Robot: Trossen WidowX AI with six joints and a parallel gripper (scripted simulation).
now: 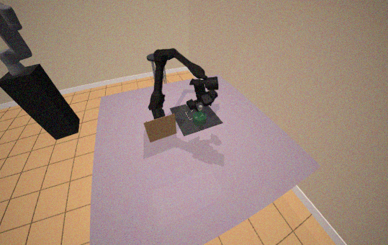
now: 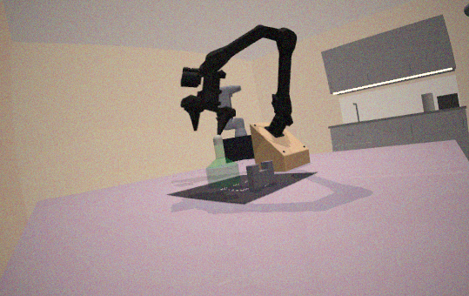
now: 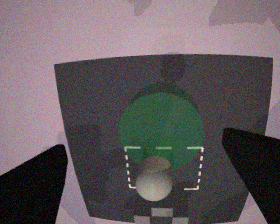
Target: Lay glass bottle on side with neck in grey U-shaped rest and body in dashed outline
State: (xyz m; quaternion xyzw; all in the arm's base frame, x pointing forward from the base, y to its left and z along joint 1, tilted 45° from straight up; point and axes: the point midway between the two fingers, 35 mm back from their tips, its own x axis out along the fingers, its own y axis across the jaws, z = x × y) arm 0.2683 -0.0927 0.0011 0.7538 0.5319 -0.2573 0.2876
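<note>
Right now my gripper tip is 8 cm above the green glass bottle and 5 cm to the right of it. From my gripper tip the other things lie so: dark mat 16 cm below, 12 cm to the left, 1 cm ahead.
</note>
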